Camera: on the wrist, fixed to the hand. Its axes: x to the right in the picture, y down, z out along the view.
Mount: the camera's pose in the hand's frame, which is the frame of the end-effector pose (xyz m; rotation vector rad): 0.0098 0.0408 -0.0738 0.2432 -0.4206 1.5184
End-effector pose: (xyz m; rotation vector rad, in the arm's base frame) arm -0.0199 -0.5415 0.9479 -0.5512 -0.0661 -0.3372
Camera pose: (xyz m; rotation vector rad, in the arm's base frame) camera 0.0008 -0.5505 0.8661 -0.2987 -0.0754 1.2546
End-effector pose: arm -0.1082 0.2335 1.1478 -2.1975 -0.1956 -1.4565
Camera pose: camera -0.1495 0.1617 1.1663 -1.5828 0.9095 -0.1047
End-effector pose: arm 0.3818 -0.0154 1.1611 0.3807 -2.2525 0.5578
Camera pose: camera 0.4031 0.0558 1.2022 1.2525 2.3209 -1.4604
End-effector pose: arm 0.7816 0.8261 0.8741 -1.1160 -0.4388 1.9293
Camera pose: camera 0.8206 0.8024 0.8025 0.6638 -0.5149 -2.5752
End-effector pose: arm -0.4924 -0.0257 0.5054 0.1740 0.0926 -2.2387
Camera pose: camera -0.4597 -0.0493 0.4307 -0.0994 -0.4145 -0.7215
